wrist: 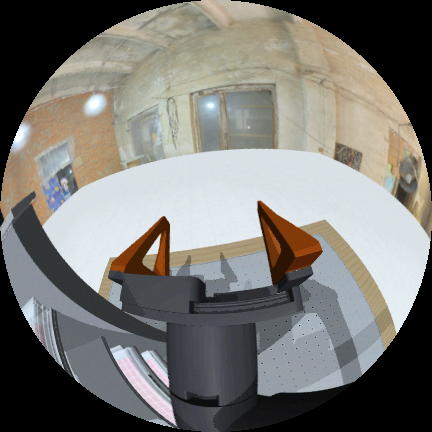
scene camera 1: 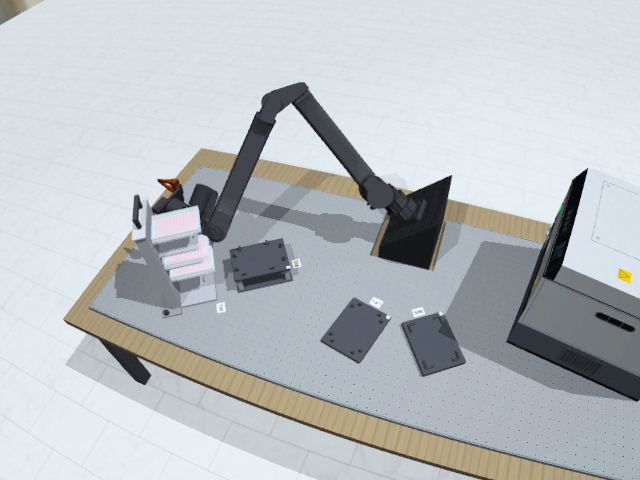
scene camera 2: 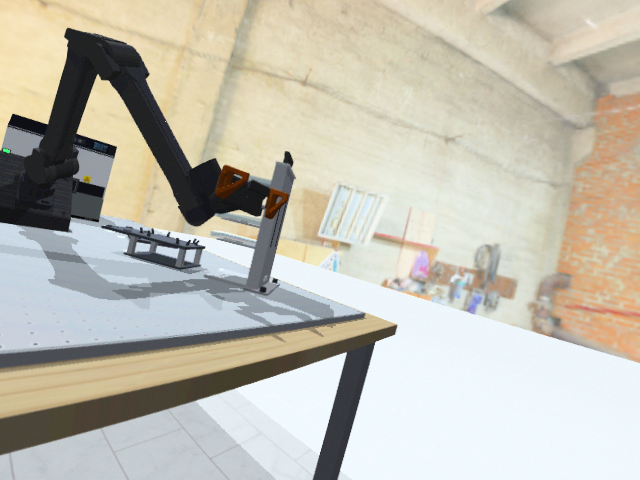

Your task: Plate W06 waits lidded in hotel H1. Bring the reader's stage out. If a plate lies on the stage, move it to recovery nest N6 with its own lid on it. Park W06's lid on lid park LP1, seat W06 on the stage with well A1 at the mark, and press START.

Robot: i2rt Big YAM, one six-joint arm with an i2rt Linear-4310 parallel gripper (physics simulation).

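Places are measured from the arm's base along level axes (x ahead, y left, z up), in centimetres.
Pixels of known places: gripper, fingertip midpoint: (wrist: pixel 209 212) (scene camera 1: pixel 147 191) (scene camera 2: pixel 269 187); arm's base at its link origin: (scene camera 1: pixel 408 216) (scene camera 2: pixel 35 191).
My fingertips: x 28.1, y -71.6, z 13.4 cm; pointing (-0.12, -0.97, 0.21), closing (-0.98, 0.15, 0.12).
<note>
Ahead of a thing's pixels: the offset from my fingertips to its middle. "spot": to the spot under its first point.
My gripper (scene camera 2: pixel 254 192) (wrist: pixel 209 212) is open and empty, beside the hotel's upright post at about its upper height; in scene camera 1 it is partly hidden behind the hotel. The hotel {dx +13.1, dy +16.6, dz -5.4 cm} (scene camera 1: pixel 164 284) (scene camera 2: pixel 262 253) holds pink plates on stacked shelves: a top one {dx +10.7, dy +19.8, dz +4.0 cm} (scene camera 1: pixel 176 224), a middle one {dx +10.8, dy +19.9, dz -6.1 cm} (scene camera 1: pixel 188 253) and a lower one {dx +10.7, dy +19.8, dz -11.9 cm} (scene camera 1: pixel 196 268). Plate names cannot be read. Two low dark plates, one with pegs {dx +8.3, dy +68.2, dz -22.0 cm} (scene camera 1: pixel 356 329) and one with corner brackets {spot: dx +6.6, dy +89.1, dz -21.8 cm} (scene camera 1: pixel 433 345), lie mid-table; their small labels are hard to read. The reader {dx -16.7, dy +130.3, dz -5.3 cm} (scene camera 1: pixel 594 299) (scene camera 2: pixel 95 165) stands at the right in scene camera 1; its stage does not show.
A raised dark stand (scene camera 1: pixel 260 258) (scene camera 2: pixel 165 240) with pegs on top stands between the hotel and the arm base (scene camera 1: pixel 413 240). The hotel's post {spot: dx +10.6, dy +8.1, dz +2.1 cm} (wrist: pixel 75 270) rises close at the gripper's left in the wrist view. The table edge (wrist: pixel 345 255) lies at the gripper's right there.
</note>
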